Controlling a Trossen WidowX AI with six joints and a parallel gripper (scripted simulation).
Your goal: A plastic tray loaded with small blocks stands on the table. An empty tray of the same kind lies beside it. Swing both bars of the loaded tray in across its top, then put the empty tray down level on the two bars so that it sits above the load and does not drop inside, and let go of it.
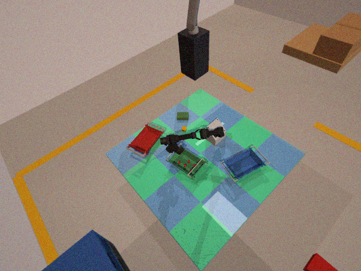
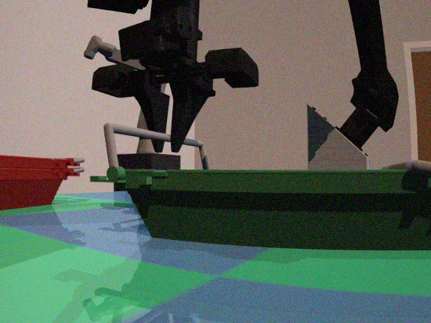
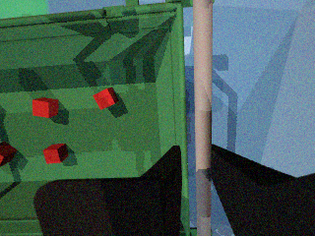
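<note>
My gripper tip is 340 mm past the blue tray, 510 mm to the right of it and 30 mm above it. From my gripper tip the other things lie so: orange piece: 290 mm behind, 180 mm to the right, 70 mm below; then small green block: 390 mm behind, 300 mm to the right, 60 mm below.
</note>
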